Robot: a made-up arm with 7 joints.
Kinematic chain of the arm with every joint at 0, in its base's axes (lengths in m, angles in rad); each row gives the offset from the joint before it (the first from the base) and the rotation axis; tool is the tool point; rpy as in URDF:
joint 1: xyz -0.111 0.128 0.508 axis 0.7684 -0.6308 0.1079
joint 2: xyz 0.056 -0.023 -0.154 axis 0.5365 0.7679 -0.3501
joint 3: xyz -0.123 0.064 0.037 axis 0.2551 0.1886 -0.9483
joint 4: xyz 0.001 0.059 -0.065 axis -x
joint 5: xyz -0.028 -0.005 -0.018 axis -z
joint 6: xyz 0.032 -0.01 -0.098 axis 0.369 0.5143 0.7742
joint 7: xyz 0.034 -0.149 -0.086 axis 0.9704 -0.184 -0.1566
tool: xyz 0.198 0.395 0.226 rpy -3.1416 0 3.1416
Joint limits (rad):
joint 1: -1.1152..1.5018
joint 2: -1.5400..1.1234
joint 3: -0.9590..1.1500
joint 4: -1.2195..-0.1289
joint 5: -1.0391..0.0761
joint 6: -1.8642..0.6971
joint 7: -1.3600..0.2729
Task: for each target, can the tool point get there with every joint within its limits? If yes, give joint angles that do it. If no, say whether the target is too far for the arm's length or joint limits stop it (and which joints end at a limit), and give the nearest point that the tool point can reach.
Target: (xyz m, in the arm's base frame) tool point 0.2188 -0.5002 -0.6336
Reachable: no: too far | nearest point 0.1001 -0.3003 -0.3098 | short by 0.399 m
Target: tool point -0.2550 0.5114 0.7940
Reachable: yes | joints 0.6944 0.6243 -0.5236 -0.6302 -0.3678 -0.0312 -0.4513
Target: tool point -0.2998 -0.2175 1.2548
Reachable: no: joint limits stop it (at a limit: joint 1, joint 2, joint 4, joint 6) | nearest point -0.2719 -0.0337 1.1028 | short by 0.240 m
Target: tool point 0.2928 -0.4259 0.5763
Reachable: no: joint limits stop it (at a limit: joint 1, joint 2, joint 4, joint 5, joint 7) | nearest point 0.2132 -0.3797 0.5328 | short by 0.102 m
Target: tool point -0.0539 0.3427 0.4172
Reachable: yes | joints -0.1769 -0.3850 -0.4883 -0.4752 -0.0824 -1.4747 -0.0042
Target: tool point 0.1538 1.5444 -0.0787
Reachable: no: too far | nearest point 0.0922 0.9471 0.1601 | short by 0.646 m
